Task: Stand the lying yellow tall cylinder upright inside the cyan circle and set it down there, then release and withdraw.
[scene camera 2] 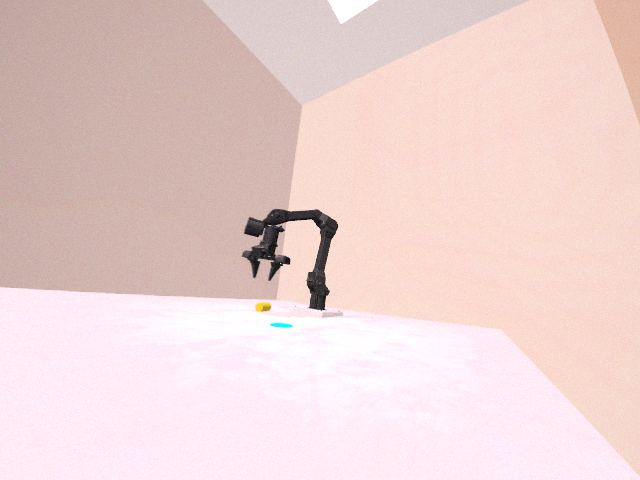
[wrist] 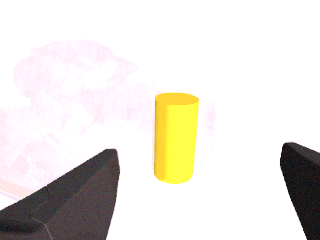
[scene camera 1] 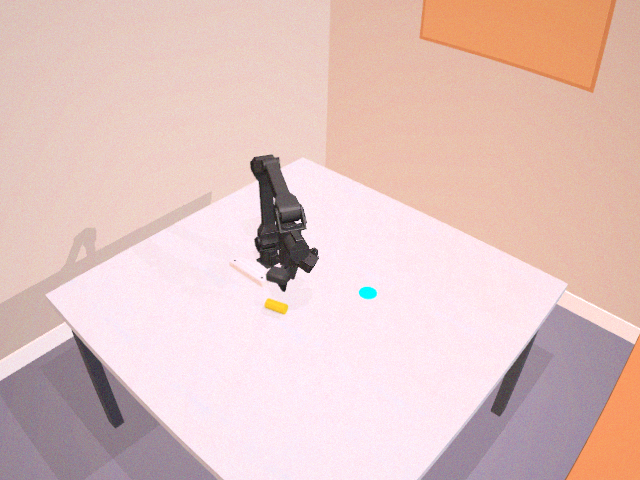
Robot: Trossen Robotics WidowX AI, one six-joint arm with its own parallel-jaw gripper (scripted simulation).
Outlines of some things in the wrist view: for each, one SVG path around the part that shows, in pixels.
The gripper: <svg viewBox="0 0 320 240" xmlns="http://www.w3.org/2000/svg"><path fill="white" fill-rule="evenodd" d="M116 149L103 149L103 151L92 156L91 159L77 165L72 171L68 171L63 176L59 176L56 180L48 183L47 187L43 185L43 188L37 189L36 192L31 193L25 199L23 197L23 199L17 200L16 203L9 205L9 207L7 205L7 207L0 209L0 240L107 240L109 227L112 224L111 219L116 208L116 196L121 173L119 156L117 156ZM285 141L283 147L281 147L279 160L285 187L288 189L287 192L289 197L291 197L291 203L295 207L293 209L295 209L297 217L299 217L305 237L307 237L307 240L320 240L320 152L305 147L305 145L297 144L295 141Z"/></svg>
A yellow cylinder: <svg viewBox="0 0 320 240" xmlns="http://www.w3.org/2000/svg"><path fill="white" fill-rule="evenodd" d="M160 93L160 95L155 97L155 176L167 184L187 183L188 180L191 180L193 173L197 105L199 105L199 99L191 95L191 93Z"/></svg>
